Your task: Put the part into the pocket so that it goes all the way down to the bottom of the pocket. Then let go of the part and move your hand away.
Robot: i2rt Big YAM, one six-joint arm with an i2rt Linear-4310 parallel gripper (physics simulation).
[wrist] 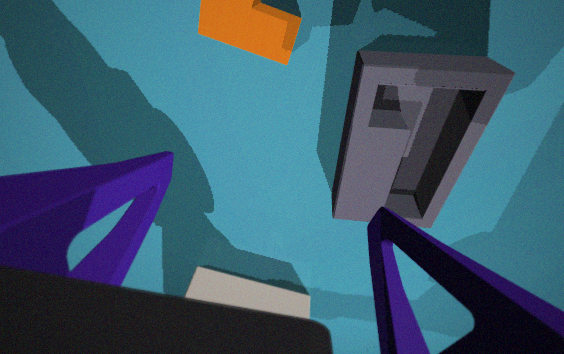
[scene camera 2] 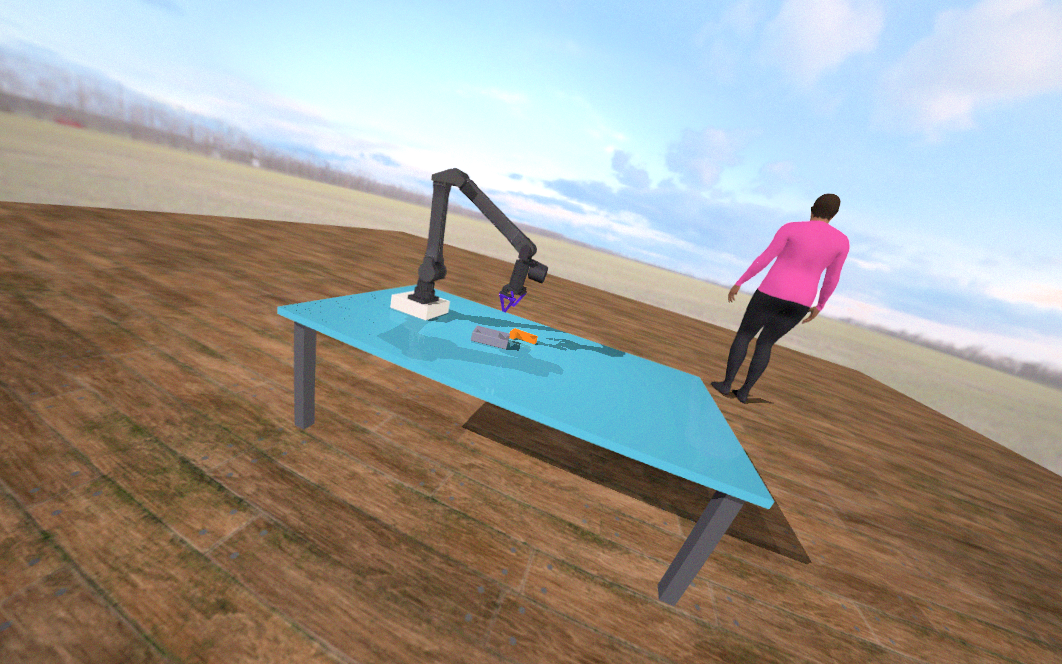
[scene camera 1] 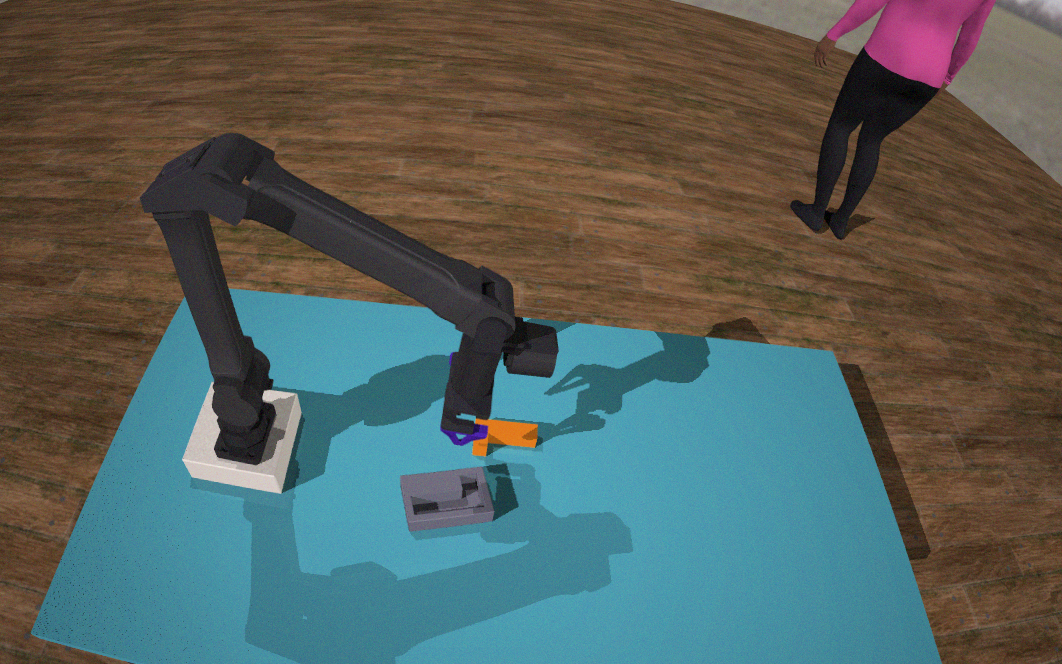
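Pixels of known places: gripper, fingertip midpoint: (wrist: 279, 192) (scene camera 2: 508, 309) (scene camera 1: 461, 418); arm's base, link origin: (scene camera 2: 423, 299) (scene camera 1: 246, 433).
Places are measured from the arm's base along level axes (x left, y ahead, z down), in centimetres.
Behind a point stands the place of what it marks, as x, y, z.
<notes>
The part is an orange L-shaped piece (scene camera 1: 512, 435) @[9.6, 46.2, 2.7] (scene camera 2: 523, 337) @[9.6, 45.2, 4.4] (wrist: 242, 30) @[9.8, 40.6, 2.7] lying on the table. In the wrist view it is cut off by the top edge. The grey block (scene camera 1: 434, 485) @[-2.9, 33.8, 2.1] (scene camera 2: 490, 338) @[-8.5, 37.4, 2.8] (wrist: 367, 165) @[-1.8, 34.7, 2.1] lies close by, with its empty pocket (scene camera 1: 449, 501) @[-3.9, 36.5, 5.1] (wrist: 434, 145) @[-7.3, 36.8, 5.2] facing up. My gripper (scene camera 1: 465, 435) @[5.0, 37.1, -6.7] (scene camera 2: 509, 303) @[5.0, 37.1, -6.7] (wrist: 279, 192) @[5.0, 37.1, -6.7] has purple fingers, stands open and holds nothing. It is above the table, off the base-side end of the part. In the wrist view the right fingertip overlaps the block's near edge, and the part lies beyond the fingertips.
The arm stands on a white base block (scene camera 1: 227, 472) @[-7.7, -1.6, 1.4] (scene camera 2: 405, 306) @[-7.8, -2.8, 2.9] (wrist: 245, 294) @[2.4, 7.3, 3.3] on the blue table (scene camera 1: 744, 508) @[-1.3, 90.5, 5.7] (scene camera 2: 626, 399) @[-11.0, 91.1, 5.7]. Dark arm shadows cross the table around the part and the block. A person in a pink top (scene camera 1: 922, 43) (scene camera 2: 806, 262) stands on the wooden floor beyond the table.
</notes>
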